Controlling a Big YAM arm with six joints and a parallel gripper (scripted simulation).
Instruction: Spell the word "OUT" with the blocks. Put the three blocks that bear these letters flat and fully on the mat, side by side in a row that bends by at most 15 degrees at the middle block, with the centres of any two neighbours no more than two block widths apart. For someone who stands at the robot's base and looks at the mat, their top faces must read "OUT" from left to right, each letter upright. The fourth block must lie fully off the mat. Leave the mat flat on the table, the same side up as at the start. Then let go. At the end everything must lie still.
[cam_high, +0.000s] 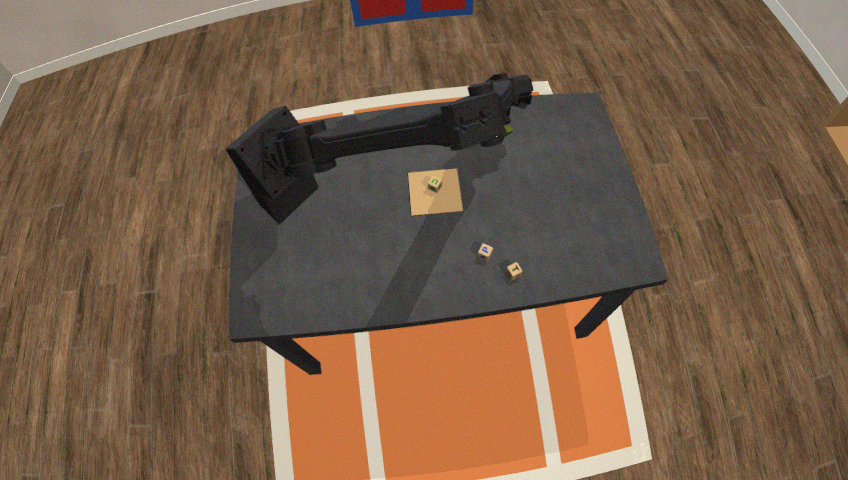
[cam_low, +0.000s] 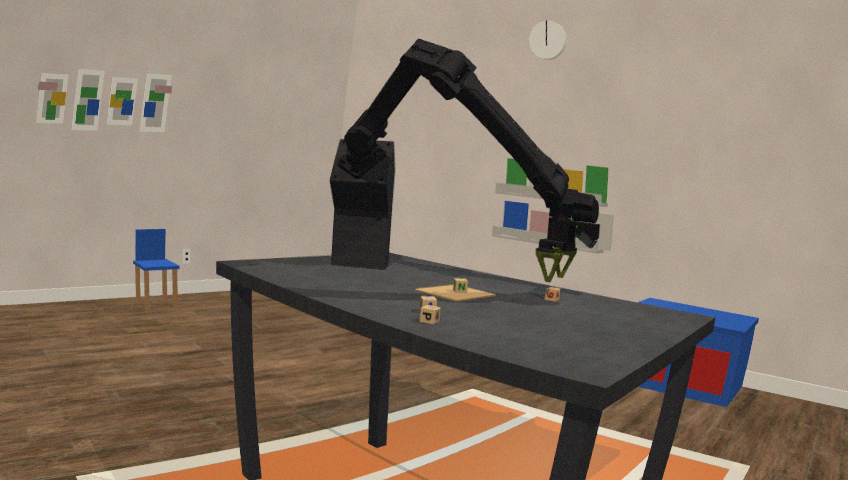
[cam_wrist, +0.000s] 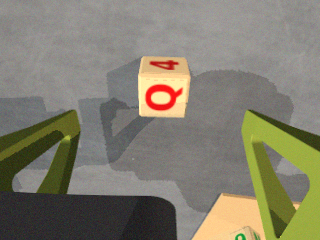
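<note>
Right now the O block is 4 cm below my hand. The rest, counted from my hand: green-lettered block (22 cm behind, 8 cm to the right, 4 cm below); then P block (32 cm to the right, 18 cm behind, 4 cm below); then tan mat (22 cm behind, 10 cm to the right, 6 cm below).
</note>
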